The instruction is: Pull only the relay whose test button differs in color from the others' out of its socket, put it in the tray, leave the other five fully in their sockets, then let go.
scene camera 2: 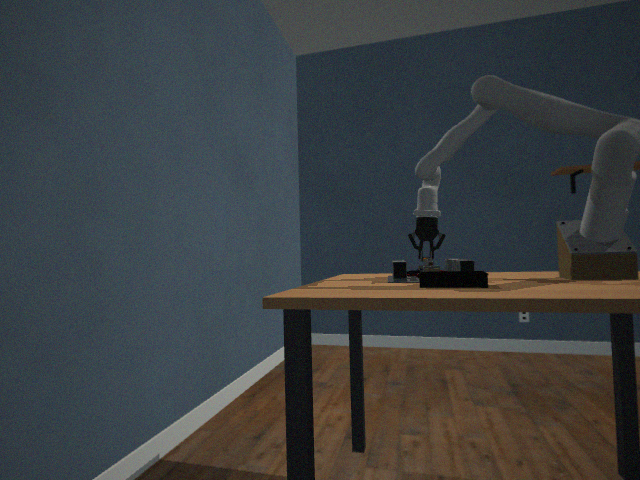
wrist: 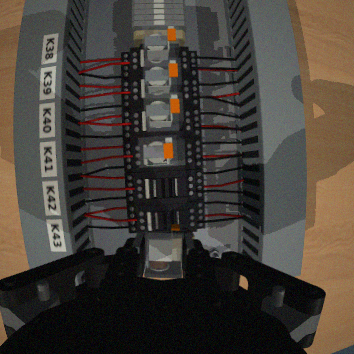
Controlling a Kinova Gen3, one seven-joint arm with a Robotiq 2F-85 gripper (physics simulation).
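Frame: origin at the arm's base, x ahead, y left, z up, level; millimetres.
Where they show: gripper, fingertip midpoint: (wrist: 163,244); arm's base, origin of the base link: (scene camera 2: 598,232).
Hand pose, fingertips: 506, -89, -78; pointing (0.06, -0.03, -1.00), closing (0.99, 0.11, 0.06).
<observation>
Each offset is from my fingertips to the top centre of the thing, as dx, dy, dz. "spot": to the spot under its first point. Level surfaces: height alone.
My gripper (scene camera 2: 426,257) (wrist: 163,244) is shut on a clear-cased relay @[+0, -5, +18] (wrist: 162,257), whose upright body is between the fingers beside the K43 end of the socket row. A darker orange patch @[spot: +6, +18, +11] (wrist: 175,227) shows at its far edge; its test button colour is hard to tell. Clear relays with orange buttons stand at K38 @[-26, +157, +13] (wrist: 157,48), K39 @[-21, +128, +13] (wrist: 156,82), K40 @[-15, +101, +14] (wrist: 158,114) and K41 @[-9, +71, +18] (wrist: 156,153). The K41 relay looks slightly offset; its seating is unclear. The K42 socket (wrist: 161,188) and K43 socket @[spot: -4, +12, -25] (wrist: 159,220) show bare slots. A black box, apparently the tray @[spot: -107, +428, -39] (scene camera 2: 453,280), is near the gripper in the scene view.
Slotted grey wire ducts @[-111, +86, +6] (wrist: 40,175) @[+79, +123, +6] (wrist: 280,150) flank the sockets, with red and black wires between. A dark block @[spot: +52, +270, -17] (scene camera 2: 399,269) stands left of the gripper. Grey and dark blocks @[spot: -121, +233, -9] (scene camera 2: 460,265) show above the black box. All are on the wooden table @[dz -57] (scene camera 2: 361,294).
</observation>
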